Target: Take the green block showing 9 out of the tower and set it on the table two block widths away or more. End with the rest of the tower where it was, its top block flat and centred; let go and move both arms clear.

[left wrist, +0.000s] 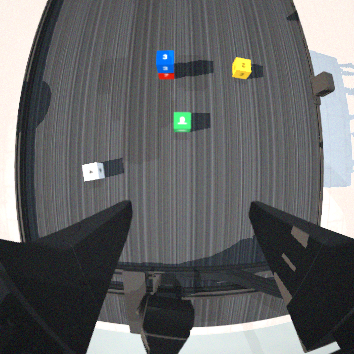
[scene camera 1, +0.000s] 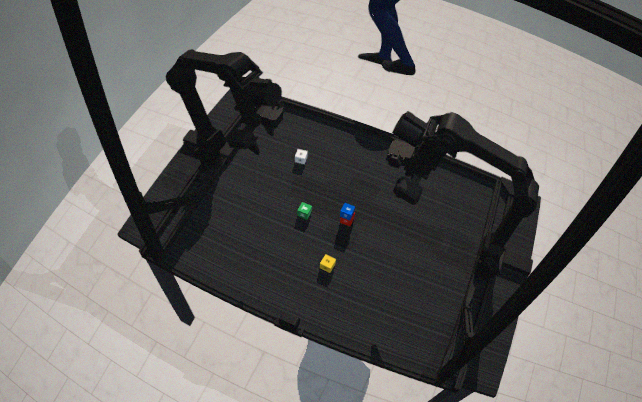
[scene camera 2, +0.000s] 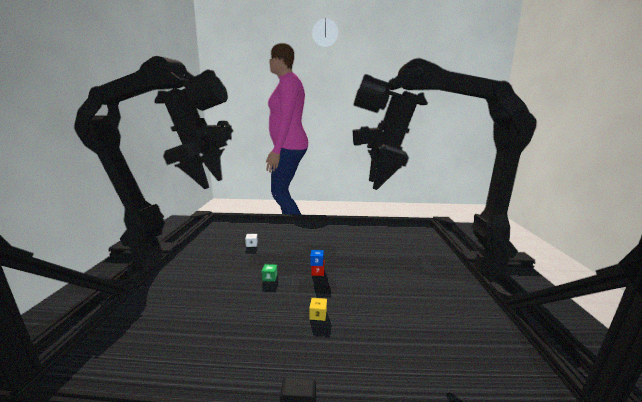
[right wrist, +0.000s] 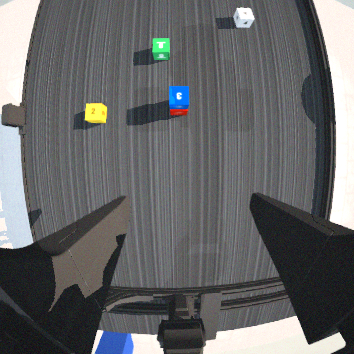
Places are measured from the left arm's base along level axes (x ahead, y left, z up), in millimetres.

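Where they show: left gripper, fingertip midpoint: (left wrist: pixel 191 208) (scene camera 1: pixel 265 144) (scene camera 2: pixel 213 184); right gripper, fingertip midpoint: (scene camera 2: pixel 372 185) (right wrist: pixel 191 201); left arm's base at its link origin: (left wrist: pixel 167 285) (scene camera 1: pixel 211 163) (scene camera 2: pixel 147 260); right arm's base at its link origin: (scene camera 1: pixel 485 270) (scene camera 2: pixel 490 270) (right wrist: pixel 180 304).
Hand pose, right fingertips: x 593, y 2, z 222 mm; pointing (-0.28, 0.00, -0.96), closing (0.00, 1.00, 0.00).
Note:
Things, the pixels of their centre, and the offset from my right fingertips.
- green block at the middle of its body: (left wrist: pixel 181 122) (right wrist: pixel 161 48) (scene camera 2: pixel 269 272) (scene camera 1: pixel 304 210) 249 mm back, 32 mm right, 226 mm down
- white block at the middle of its body: (left wrist: pixel 93 171) (right wrist: pixel 242 17) (scene camera 1: pixel 301 156) (scene camera 2: pixel 251 240) 346 mm back, 151 mm left, 226 mm down
The green block (scene camera 1: pixel 304 210) (scene camera 2: pixel 269 273) (left wrist: pixel 182 121) (right wrist: pixel 161 49) stands alone on the table, more than two block widths from the tower. The tower has a blue block showing 3 (scene camera 1: pixel 347 210) (scene camera 2: pixel 317 257) (left wrist: pixel 165 60) (right wrist: pixel 179 97) lying flat on a red block showing 7 (scene camera 1: pixel 347 220) (scene camera 2: pixel 317 270) (left wrist: pixel 166 76) (right wrist: pixel 178 112); the two look aligned. My left gripper (scene camera 2: pixel 214 184) (left wrist: pixel 191 208) is open and empty, high over the back left of the table. My right gripper (scene camera 2: pixel 375 186) (right wrist: pixel 191 201) is open and empty, high over the back right, away from the tower.
A white block (scene camera 1: pixel 301 156) (scene camera 2: pixel 251 240) (left wrist: pixel 93 171) (right wrist: pixel 243 18) lies behind and left of the green block. A yellow block showing 2 (scene camera 1: pixel 327 263) (scene camera 2: pixel 318 309) (left wrist: pixel 242 68) (right wrist: pixel 96 113) lies in front of the tower. Dark frame posts rise at the table's front corners. A person (scene camera 2: pixel 287 115) stands behind the table.

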